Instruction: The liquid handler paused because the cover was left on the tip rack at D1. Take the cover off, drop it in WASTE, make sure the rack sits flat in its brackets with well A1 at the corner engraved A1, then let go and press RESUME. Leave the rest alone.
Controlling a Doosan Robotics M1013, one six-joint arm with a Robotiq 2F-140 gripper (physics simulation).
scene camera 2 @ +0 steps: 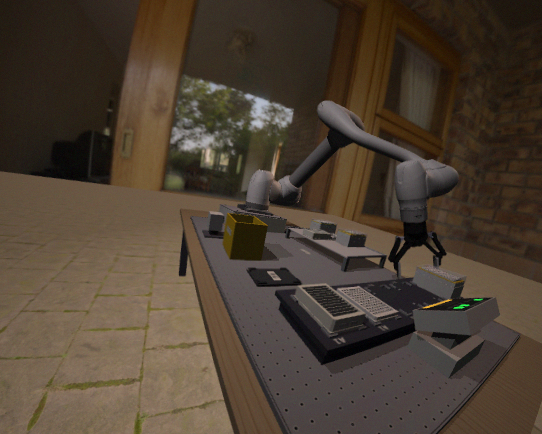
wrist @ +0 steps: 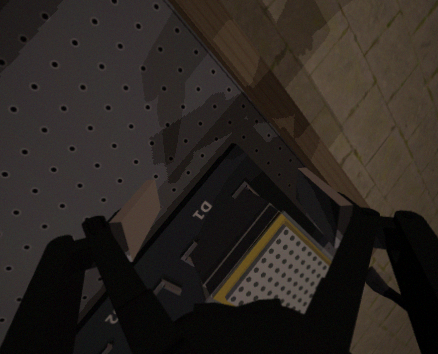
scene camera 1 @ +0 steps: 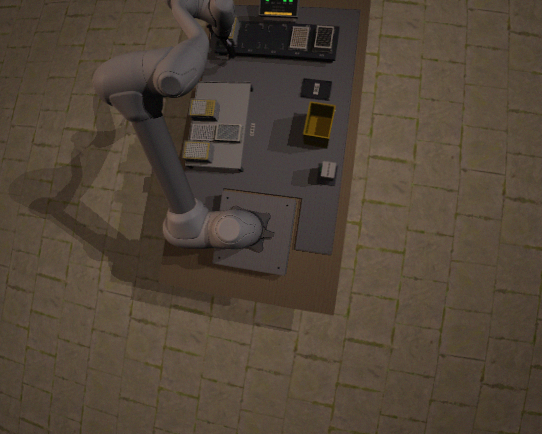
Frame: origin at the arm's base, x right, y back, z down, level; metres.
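Where they show: gripper, fingertip midpoint: (wrist: pixel 226 189) (scene camera 1: pixel 221 47); arm's base, origin of the base link: (scene camera 2: pixel 255 211).
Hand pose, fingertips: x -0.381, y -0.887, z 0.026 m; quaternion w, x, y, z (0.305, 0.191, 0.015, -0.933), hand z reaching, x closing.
Observation:
Things, the pixels of their top centre, and the offset from my fingertips.
- tip rack, middle of its top: (wrist: pixel 305 303) (scene camera 2: pixel 442 268) (scene camera 1: pixel 226 25) dx +0.024, dy -0.085, dz -0.068 m
- yellow bin, middle of its top: (scene camera 2: pixel 246 218) (scene camera 1: pixel 319 119) dx +0.591, dy +0.337, dz -0.077 m
- black flat plate, middle of its top: (scene camera 2: pixel 274 274) (scene camera 1: pixel 316 88) dx +0.533, dy +0.122, dz +0.043 m
- small grey box, middle of its top: (scene camera 1: pixel 328 169) (scene camera 2: pixel 216 213) dx +0.678, dy +0.545, dz -0.047 m
The tip rack (scene camera 1: pixel 234 31) (scene camera 2: pixel 440 284) (wrist: pixel 275 277) stands at D1 on the black deck (scene camera 1: pixel 285 56) (scene camera 2: pixel 320 345) (wrist: pixel 220 180), with a yellow band around its pale, holed top. Part of it is hidden by the gripper in the wrist view. I cannot clearly make out the cover, the A1 engraving or whether the rack is flat. My gripper (scene camera 2: pixel 419 269) (wrist: pixel 226 189) is open and empty above the D1 end, its fingertips apart over opposite sides. The yellow bin (scene camera 1: pixel 316 142) (scene camera 2: pixel 245 242) stands on the table. The screen (scene camera 1: pixel 278 7) (scene camera 2: pixel 457 312) shows green marks and an orange bar; RESUME is unreadable.
Two racks (scene camera 1: pixel 300 38) (scene camera 1: pixel 324 37) (scene camera 2: pixel 330 305) (scene camera 2: pixel 367 302) stand at the deck's other end. A raised white shelf (scene camera 1: pixel 235 100) (scene camera 2: pixel 362 252) bears several racks. A black flat plate (scene camera 1: pixel 307 89) (scene camera 2: pixel 260 277) and a small grey box (scene camera 1: pixel 328 170) (scene camera 2: pixel 216 221) stand near the bin.

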